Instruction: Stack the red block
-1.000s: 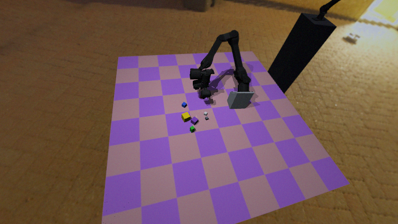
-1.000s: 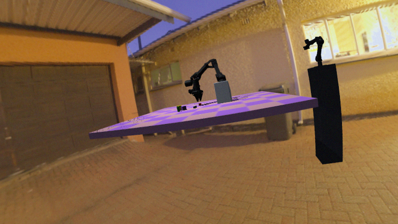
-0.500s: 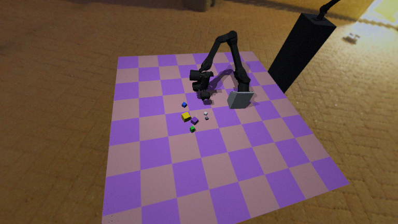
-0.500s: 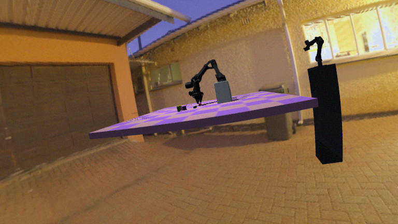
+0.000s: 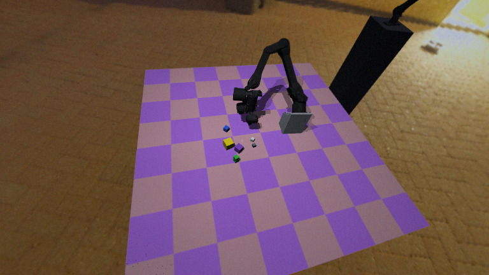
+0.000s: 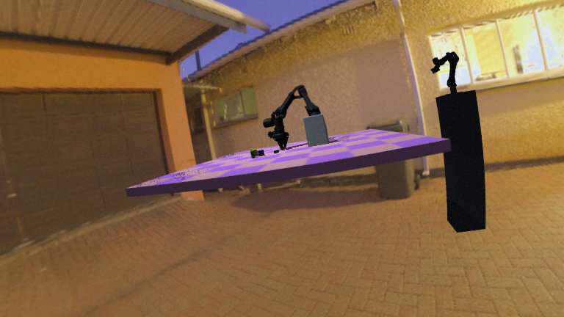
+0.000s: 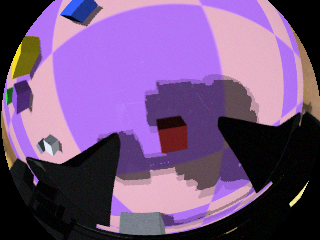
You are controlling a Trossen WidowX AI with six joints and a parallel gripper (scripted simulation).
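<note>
Now: gripper tip right at the red block. The rest, counted from my gripper tip: dark purple block: 7 cm ahead, 21 cm to the left, 1 cm above; small blue block: 13 cm ahead, 8 cm to the left, 1 cm above; yellow block: 12 cm ahead, 19 cm to the left, 1 cm above.
</note>
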